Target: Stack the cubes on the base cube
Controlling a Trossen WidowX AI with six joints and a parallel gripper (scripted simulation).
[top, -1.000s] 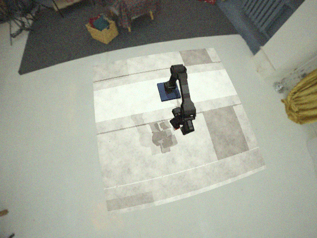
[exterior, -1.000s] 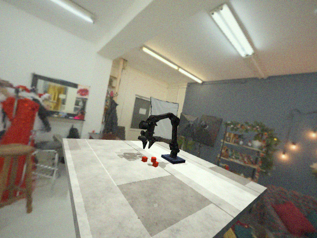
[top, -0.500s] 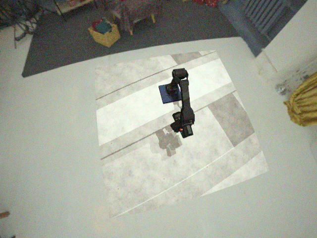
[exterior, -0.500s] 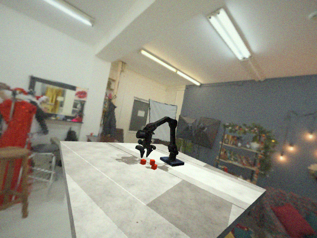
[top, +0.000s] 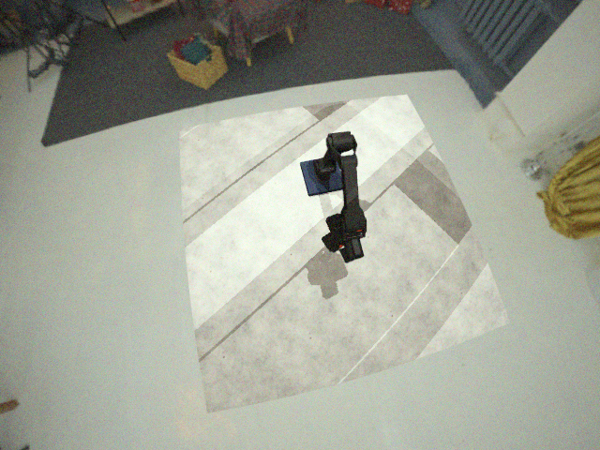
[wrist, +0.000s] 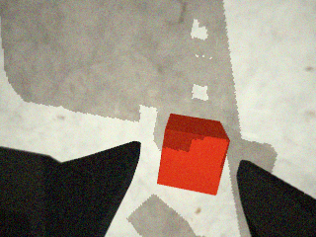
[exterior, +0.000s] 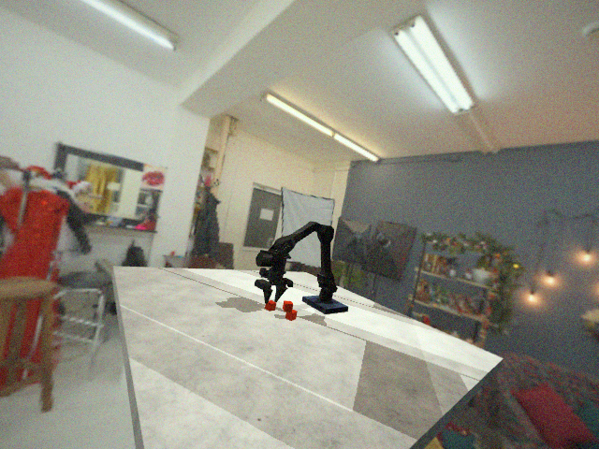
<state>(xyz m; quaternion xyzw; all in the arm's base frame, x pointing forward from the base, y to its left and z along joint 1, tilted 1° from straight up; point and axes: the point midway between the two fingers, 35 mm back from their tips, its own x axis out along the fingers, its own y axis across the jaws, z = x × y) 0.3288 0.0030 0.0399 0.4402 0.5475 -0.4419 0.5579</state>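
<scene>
Right now the red cube is 10 mm below my gripper tip.
</scene>
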